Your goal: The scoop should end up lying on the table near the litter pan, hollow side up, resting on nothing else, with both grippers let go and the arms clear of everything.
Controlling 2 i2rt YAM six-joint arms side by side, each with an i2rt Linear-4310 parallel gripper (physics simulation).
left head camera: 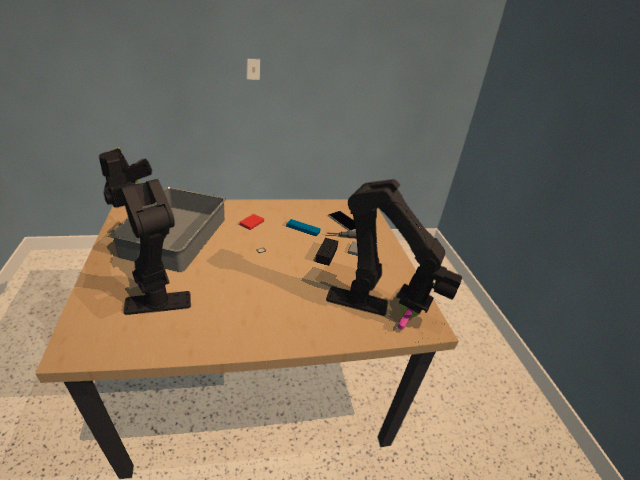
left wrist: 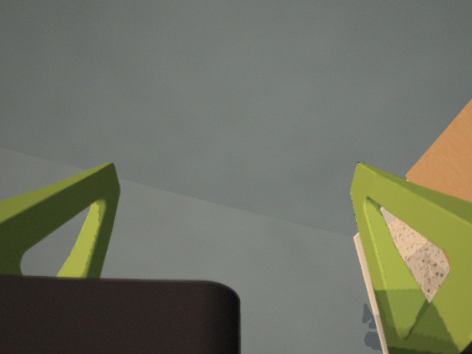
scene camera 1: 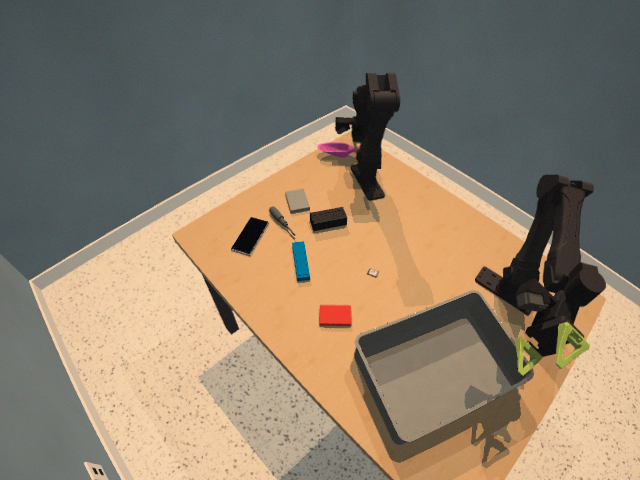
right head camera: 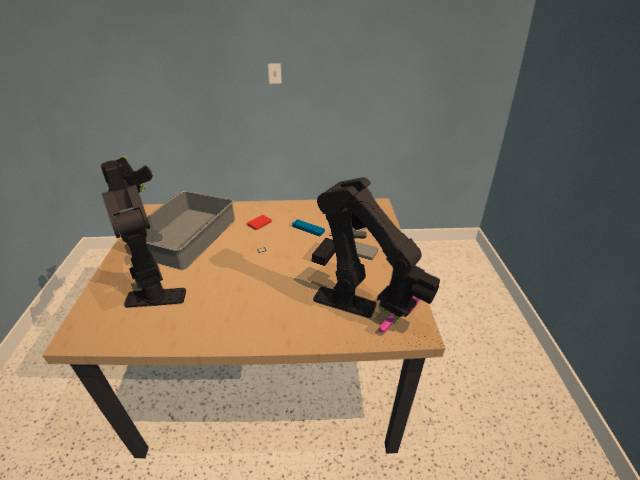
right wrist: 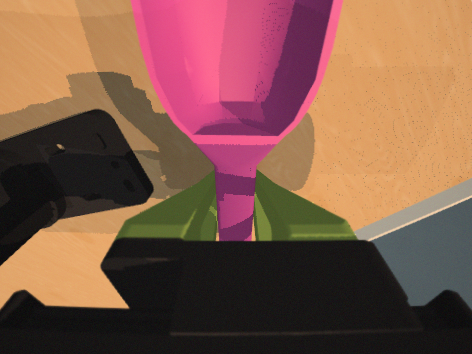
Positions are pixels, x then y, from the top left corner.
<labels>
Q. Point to a grey litter pan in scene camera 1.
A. At 425, 370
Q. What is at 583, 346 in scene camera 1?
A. My left gripper.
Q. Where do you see a pink scoop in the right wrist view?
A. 235, 85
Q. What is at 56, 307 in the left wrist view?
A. My left gripper.
</labels>
